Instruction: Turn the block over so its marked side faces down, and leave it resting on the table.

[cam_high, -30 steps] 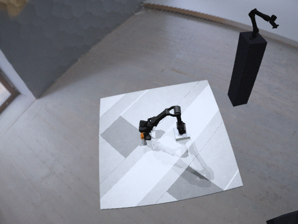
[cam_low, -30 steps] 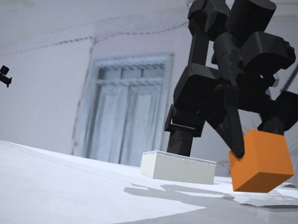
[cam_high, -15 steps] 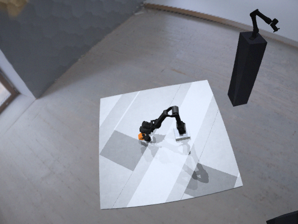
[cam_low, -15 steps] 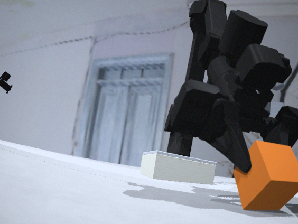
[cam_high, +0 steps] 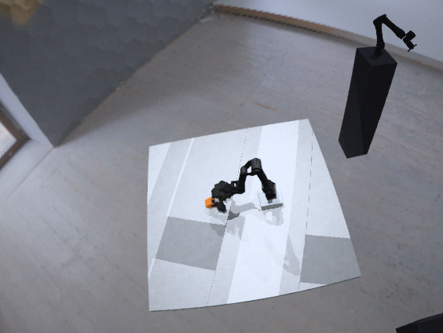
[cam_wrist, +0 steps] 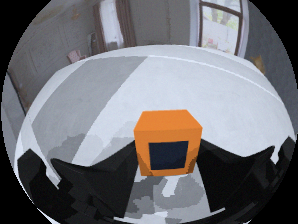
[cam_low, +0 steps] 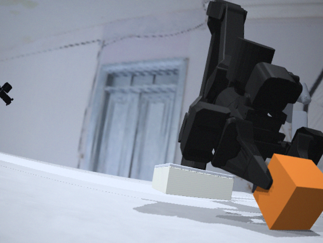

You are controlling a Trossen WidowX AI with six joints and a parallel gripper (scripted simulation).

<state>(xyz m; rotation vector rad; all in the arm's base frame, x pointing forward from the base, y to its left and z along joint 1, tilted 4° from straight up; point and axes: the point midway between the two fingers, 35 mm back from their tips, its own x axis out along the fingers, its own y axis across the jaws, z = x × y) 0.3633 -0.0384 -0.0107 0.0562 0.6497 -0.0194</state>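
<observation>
My gripper tip is 1 cm past the orange block.
</observation>
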